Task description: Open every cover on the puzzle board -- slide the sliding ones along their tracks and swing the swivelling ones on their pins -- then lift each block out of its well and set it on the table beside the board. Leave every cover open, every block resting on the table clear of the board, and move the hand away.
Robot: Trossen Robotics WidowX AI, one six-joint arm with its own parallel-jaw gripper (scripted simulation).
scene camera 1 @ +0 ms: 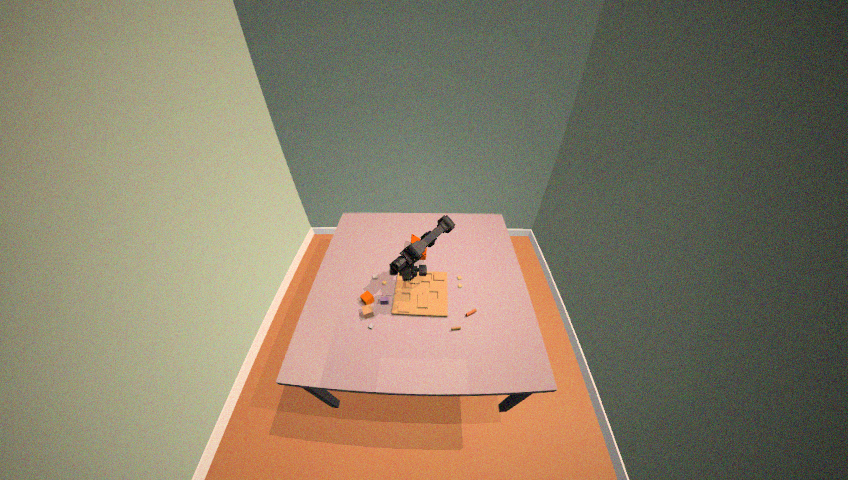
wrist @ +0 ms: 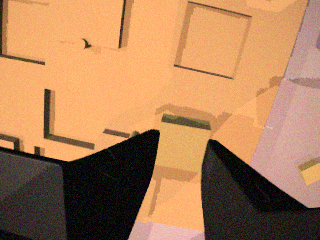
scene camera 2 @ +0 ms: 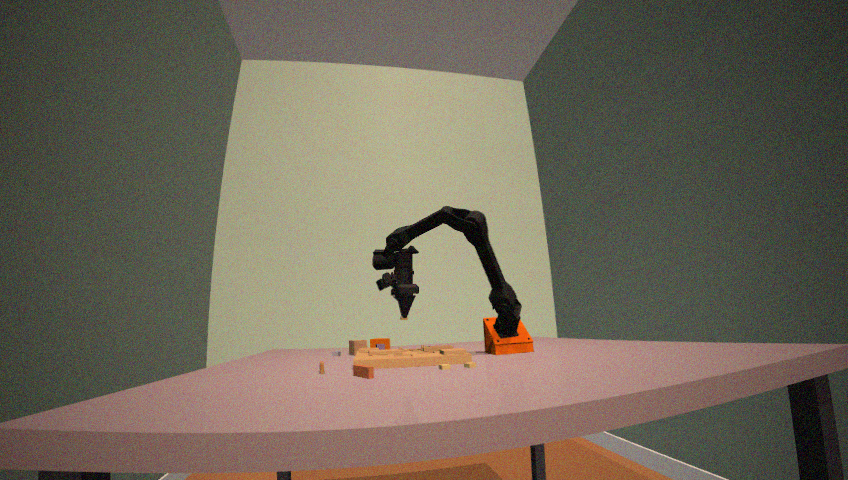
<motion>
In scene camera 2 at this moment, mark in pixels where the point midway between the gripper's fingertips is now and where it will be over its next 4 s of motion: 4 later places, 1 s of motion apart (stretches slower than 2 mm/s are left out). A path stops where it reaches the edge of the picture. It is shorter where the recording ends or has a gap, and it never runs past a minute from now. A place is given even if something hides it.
My gripper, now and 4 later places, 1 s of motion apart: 404,318; 418,318; 432,323; 433,337; 434,350
</motion>
